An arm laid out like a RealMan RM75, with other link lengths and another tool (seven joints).
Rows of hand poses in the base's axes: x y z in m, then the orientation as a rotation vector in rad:
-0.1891, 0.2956, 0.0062, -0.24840, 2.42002, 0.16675
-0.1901, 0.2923, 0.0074, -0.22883, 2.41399, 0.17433
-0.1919, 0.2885, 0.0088, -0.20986, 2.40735, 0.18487
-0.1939, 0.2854, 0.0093, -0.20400, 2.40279, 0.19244
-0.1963, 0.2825, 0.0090, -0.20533, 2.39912, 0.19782
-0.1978, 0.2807, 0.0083, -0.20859, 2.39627, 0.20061
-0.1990, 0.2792, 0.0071, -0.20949, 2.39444, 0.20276
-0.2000, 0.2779, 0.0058, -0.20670, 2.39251, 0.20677
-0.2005, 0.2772, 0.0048, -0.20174, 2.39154, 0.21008
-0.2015, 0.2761, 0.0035, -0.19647, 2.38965, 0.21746
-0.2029, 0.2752, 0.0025, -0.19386, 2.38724, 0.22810
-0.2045, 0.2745, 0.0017, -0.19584, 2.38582, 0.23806
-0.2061, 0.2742, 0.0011, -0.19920, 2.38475, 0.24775
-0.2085, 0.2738, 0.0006, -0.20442, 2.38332, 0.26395
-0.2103, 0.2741, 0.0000, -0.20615, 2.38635, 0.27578
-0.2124, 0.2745, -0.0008, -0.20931, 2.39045, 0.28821
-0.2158, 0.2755, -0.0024, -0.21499, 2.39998, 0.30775
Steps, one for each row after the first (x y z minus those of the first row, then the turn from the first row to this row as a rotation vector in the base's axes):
-0.0010, -0.0033, 0.0012, 0.01150, -0.00545, -0.01198
-0.0028, -0.0071, 0.0026, 0.02504, -0.01098, -0.02274
-0.0048, -0.0102, 0.0031, 0.03264, -0.01457, -0.02485
-0.0072, -0.0131, 0.0028, 0.03660, -0.01747, -0.02236
-0.0087, -0.0149, 0.0021, 0.03808, -0.01987, -0.01918
-0.0099, -0.0164, 0.0009, 0.03961, -0.02138, -0.01790
-0.0109, -0.0177, -0.0004, 0.04350, -0.02277, -0.01880
-0.0114, -0.0184, -0.0014, 0.04735, -0.02334, -0.02149
-0.0124, -0.0195, -0.0027, 0.05433, -0.02424, -0.02328
-0.0138, -0.0204, -0.0037, 0.06298, -0.02514, -0.02223
-0.0154, -0.0211, -0.0045, 0.06975, -0.02508, -0.01805
-0.0170, -0.0214, -0.0051, 0.07590, -0.02468, -0.01294
-0.0194, -0.0218, -0.0056, 0.08622, -0.02358, -0.00470
-0.0212, -0.0215, -0.0062, 0.09374, -0.01873, -0.00029
-0.0233, -0.0211, -0.0070, 0.10111, -0.01268, 0.00529
-0.0267, -0.0201, -0.0086, 0.11200, -0.00003, 0.01447

